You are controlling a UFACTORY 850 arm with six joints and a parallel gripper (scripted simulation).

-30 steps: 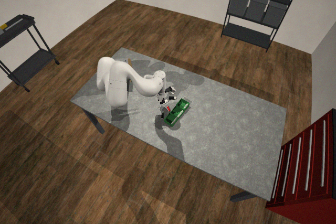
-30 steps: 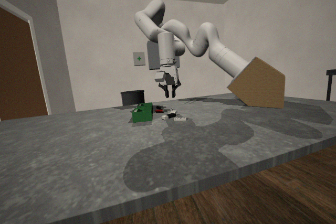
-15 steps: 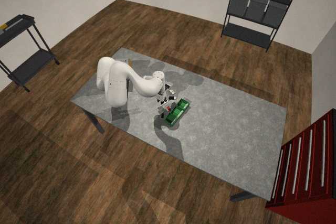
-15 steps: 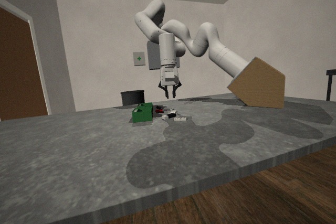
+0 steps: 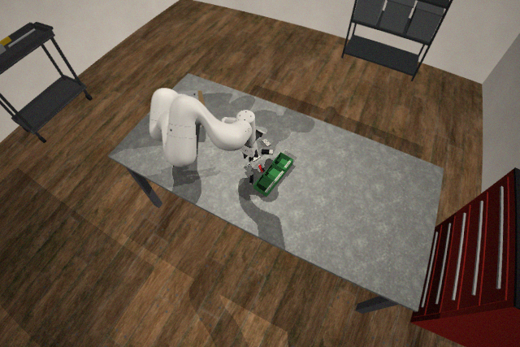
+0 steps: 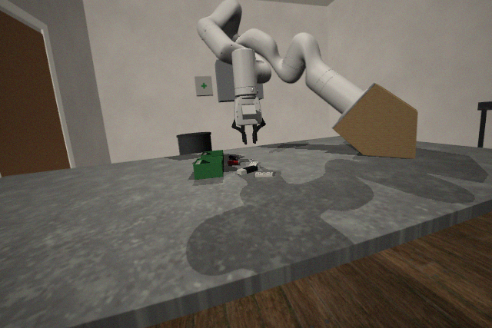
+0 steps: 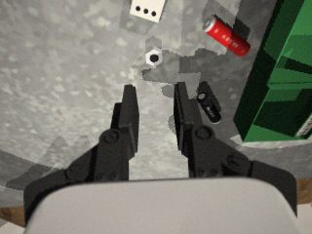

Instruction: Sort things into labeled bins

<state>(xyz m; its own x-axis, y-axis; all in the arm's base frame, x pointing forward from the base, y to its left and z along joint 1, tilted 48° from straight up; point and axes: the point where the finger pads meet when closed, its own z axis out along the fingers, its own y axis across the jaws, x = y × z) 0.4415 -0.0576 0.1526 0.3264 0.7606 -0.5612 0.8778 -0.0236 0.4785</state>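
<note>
Right now the white ring is 90 mm below my hand. From my hand the other things lie so: black battery 90 mm to the right, 80 mm below, 40 mm ahead; then red cylinder 80 mm below, 70 mm ahead, 10 mm to the right.
</note>
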